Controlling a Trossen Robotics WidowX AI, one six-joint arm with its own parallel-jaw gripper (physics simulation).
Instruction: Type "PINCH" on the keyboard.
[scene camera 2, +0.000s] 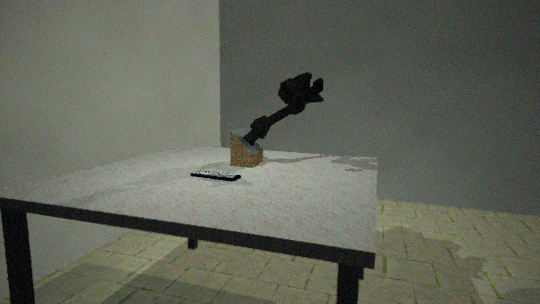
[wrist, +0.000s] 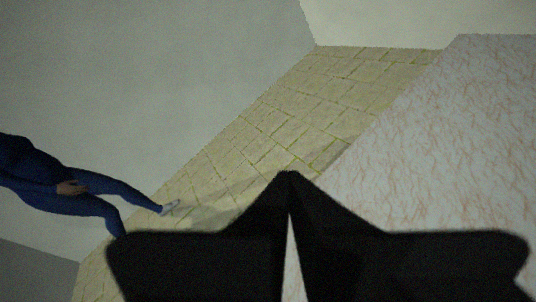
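Seen in the pictures: gripper, between the fingertips: (scene camera 2: 323, 100) (wrist: 287, 178); arm's base, origin of its link: (scene camera 2: 248, 140).
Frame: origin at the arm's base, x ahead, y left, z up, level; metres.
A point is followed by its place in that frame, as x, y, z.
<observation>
A dark keyboard (scene camera 2: 216, 175) @(0.350, -0.056, -0.112) with speckled pale keys lies flat on the table in the scene view, in front of the arm's wooden base. Its single keys are too small to read there, and it does not show in the wrist view. My gripper (scene camera 2: 321, 90) @(0.230, 0.382, 0.215) (wrist: 287, 178) @(0.230, 0.382, 0.215) is shut and empty, its two black fingertips meeting in the wrist view. In the scene view it is held high above the table, up and to the right of the keyboard and well apart from it.
The arm stands on a wooden wedge block (scene camera 2: 245, 156) @(0.096, 0.006, -0.070) just behind the keyboard. The pale, red-veined table (scene camera 2: 310, 200) @(0.572, 0.361, -0.124) (wrist: 450, 125) @(0.585, 0.428, -0.124) ends at its right edge, with stone floor beyond. A person in blue (wrist: 40, 175) is on the floor past the table in the wrist view.
</observation>
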